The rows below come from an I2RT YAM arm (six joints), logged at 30 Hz.
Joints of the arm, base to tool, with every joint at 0 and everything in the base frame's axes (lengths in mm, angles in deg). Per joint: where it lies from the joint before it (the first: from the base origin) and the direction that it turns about. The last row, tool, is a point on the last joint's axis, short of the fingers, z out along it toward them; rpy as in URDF.
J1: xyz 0 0 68 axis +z
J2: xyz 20 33.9 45.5 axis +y
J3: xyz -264 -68.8 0 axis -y
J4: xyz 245 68.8 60 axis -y
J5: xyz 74 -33.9 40.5 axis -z
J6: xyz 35.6 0 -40.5 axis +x
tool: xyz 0 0 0 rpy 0 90 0
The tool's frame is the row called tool.
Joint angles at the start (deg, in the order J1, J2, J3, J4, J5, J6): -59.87, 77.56, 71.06, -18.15, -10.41, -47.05
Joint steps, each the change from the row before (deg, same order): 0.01, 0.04, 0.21, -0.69, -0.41, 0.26; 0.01, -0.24, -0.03, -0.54, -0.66, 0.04; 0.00, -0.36, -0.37, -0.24, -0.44, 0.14; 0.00, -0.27, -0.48, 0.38, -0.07, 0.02; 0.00, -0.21, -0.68, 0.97, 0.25, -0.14; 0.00, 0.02, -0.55, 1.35, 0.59, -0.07; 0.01, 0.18, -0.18, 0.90, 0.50, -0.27
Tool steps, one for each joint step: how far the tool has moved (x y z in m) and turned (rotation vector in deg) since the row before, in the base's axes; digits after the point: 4 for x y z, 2 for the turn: 0.0001, 0.0005, -0.0001, 0.69, -0.06, 0.27; -0.0004, 0.0016, 0.0001, 0.45, -0.11, 0.59; -0.0007, 0.0017, -0.0008, 0.40, -0.13, 0.34; -0.0004, 0.0009, -0.0009, -0.12, -0.12, 0.05; -0.0003, 0.0001, -0.0014, -0.57, -0.07, -0.17; 0.0002, -0.0011, -0.0012, -0.84, -0.13, -0.51; 0.0005, -0.0014, -0.0005, -0.73, 0.09, -0.34
